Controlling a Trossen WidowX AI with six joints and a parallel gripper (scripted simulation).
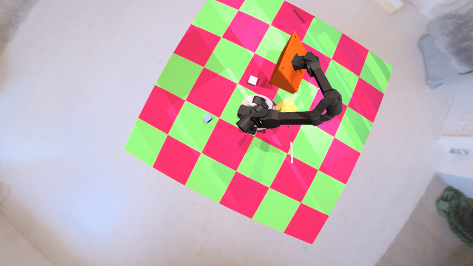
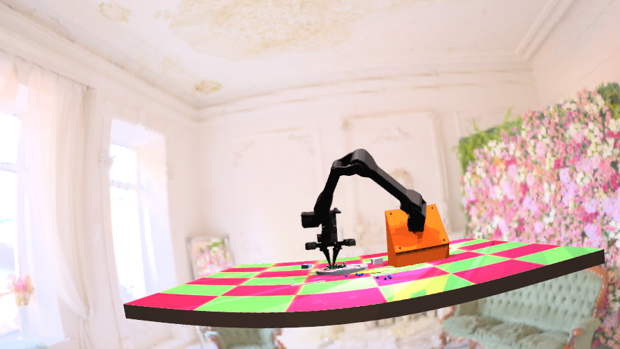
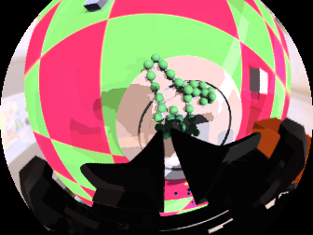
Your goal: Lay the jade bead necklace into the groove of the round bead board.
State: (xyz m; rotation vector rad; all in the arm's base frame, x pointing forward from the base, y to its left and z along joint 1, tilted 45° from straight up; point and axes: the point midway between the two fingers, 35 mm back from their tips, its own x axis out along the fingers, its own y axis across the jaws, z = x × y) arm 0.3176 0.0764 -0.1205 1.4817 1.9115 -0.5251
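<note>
Now: gripper tip 4 cm past the round bead board, 1 cm to the right of it and 1 cm above it. Also, from my gripper tip: pale blue cube: 13 cm ahead, 21 cm to the right, 1 cm below; then white cube: 18 cm behind, 11 cm to the right, 1 cm below; then yellow patch: 15 cm behind, 13 cm to the left, 2 cm below.
</note>
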